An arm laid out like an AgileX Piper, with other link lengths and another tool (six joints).
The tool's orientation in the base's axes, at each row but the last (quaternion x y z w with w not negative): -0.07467, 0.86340, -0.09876, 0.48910; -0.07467, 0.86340, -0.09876, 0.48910; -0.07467, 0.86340, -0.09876, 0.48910; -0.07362, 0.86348, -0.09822, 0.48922; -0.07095, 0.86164, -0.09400, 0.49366; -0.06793, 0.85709, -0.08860, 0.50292; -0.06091, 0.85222, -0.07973, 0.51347; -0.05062, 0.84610, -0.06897, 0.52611; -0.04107, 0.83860, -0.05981, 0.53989; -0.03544, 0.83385, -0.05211, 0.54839; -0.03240, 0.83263, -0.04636, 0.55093; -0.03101, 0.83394, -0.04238, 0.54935; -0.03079, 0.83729, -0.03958, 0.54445
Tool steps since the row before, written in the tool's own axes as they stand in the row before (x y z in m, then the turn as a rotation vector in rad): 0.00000, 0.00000, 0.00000, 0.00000, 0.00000, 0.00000; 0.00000, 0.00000, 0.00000, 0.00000, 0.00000, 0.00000; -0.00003, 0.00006, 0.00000, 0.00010, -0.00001, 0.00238; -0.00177, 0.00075, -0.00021, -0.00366, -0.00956, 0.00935; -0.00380, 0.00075, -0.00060, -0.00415, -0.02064, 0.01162; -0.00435, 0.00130, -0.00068, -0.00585, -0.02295, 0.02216; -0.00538, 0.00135, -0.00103, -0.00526, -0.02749, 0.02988; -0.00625, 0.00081, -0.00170, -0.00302, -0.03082, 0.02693; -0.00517, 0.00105, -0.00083, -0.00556, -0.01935, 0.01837; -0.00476, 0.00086, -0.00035, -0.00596, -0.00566, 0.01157; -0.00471, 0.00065, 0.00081, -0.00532, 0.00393, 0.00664; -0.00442, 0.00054, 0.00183, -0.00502, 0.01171, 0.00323; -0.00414, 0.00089, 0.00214, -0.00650, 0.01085, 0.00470
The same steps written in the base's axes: 0.00000, 0.00000, 0.00000, 0.00000, 0.00000, 0.00000; 0.00000, 0.00000, 0.00000, 0.00000, 0.00000, 0.00000; 0.00001, 0.00006, 0.00001, 0.00199, -0.00026, -0.00128; 0.00070, 0.00114, 0.00139, 0.01020, -0.00937, 0.00066; 0.00137, 0.00160, 0.00330, 0.01273, -0.02024, 0.00251; 0.00148, 0.00222, 0.00374, 0.02283, -0.02303, -0.00058; 0.00156, 0.00240, 0.00486, 0.02949, -0.02815, -0.00374; 0.00122, 0.00189, 0.00613, 0.02590, -0.03160, -0.00386; 0.00138, 0.00178, 0.00484, 0.01911, -0.01943, 0.00028; 0.00156, 0.00142, 0.00437, 0.01300, -0.00548, 0.00159; 0.00258, 0.00111, 0.00392, 0.00818, 0.00419, 0.00184; 0.00342, 0.00090, 0.00326, 0.00489, 0.01202, 0.00209; 0.00363, 0.00121, 0.00281, 0.00684, 0.01126, 0.00293
